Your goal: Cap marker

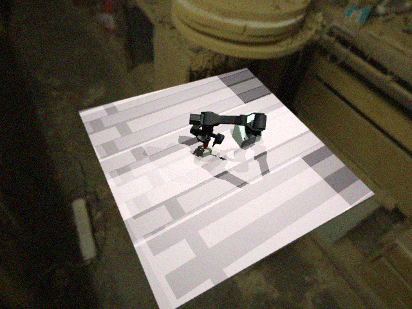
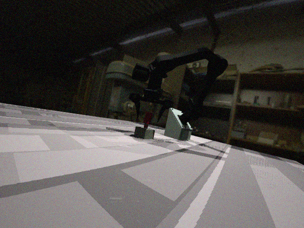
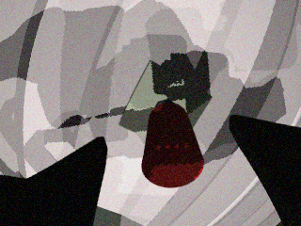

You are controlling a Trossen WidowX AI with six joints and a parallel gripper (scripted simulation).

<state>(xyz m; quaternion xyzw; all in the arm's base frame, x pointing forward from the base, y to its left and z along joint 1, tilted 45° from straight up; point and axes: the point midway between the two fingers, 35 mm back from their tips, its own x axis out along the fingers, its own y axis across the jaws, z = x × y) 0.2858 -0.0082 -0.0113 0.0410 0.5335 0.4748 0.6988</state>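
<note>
My gripper tip is now 10 mm below the red cap. Also, from my gripper tip: pale holder block: 60 mm below.
</note>
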